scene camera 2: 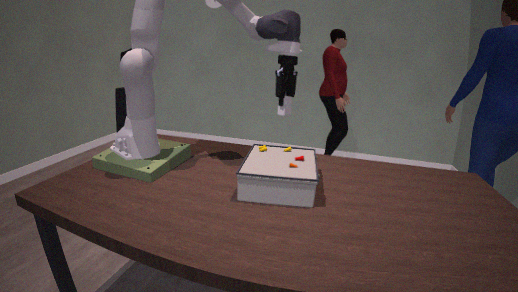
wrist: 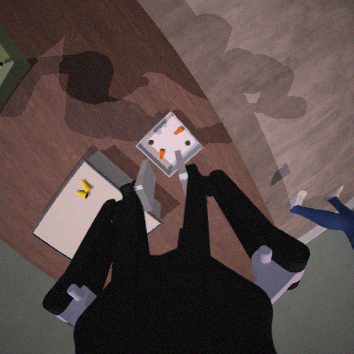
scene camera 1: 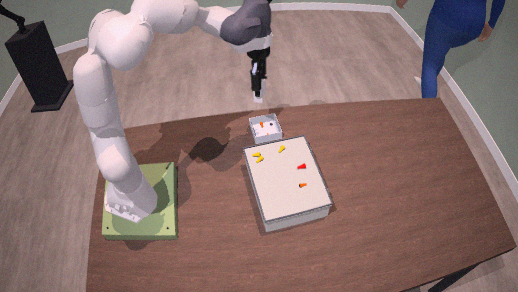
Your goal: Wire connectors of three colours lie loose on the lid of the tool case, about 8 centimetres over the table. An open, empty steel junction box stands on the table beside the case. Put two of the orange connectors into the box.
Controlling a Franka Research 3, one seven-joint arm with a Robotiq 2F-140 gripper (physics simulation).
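Observation:
The steel junction box (scene camera 1: 270, 139) (wrist: 151, 159) stands beside the tool case. Two orange connectors lie inside it, one orange connector (scene camera 1: 261, 124) (wrist: 178, 130) near the far wall and another orange connector (scene camera 1: 268, 134) (wrist: 162, 153) near the side by the case. A third orange connector (scene camera 1: 303, 185) (scene camera 2: 293, 165) lies on the case lid (scene camera 1: 280, 195) (scene camera 2: 270, 169) (wrist: 65, 225). My gripper (scene camera 1: 258, 99) (scene camera 2: 284, 111) (wrist: 164, 164) is partly open and empty, raised well above the box. The box does not show in scene camera 2.
On the lid lie a red connector (scene camera 1: 301, 166) (scene camera 2: 299, 158), a single yellow connector (scene camera 1: 281, 149) (scene camera 2: 288, 149) and two yellow connectors close together (scene camera 1: 258, 157) (scene camera 2: 263, 148) (wrist: 84, 189). The green robot base (scene camera 1: 170, 220) (scene camera 2: 150, 172) is left of the case. Two people stand beyond the table.

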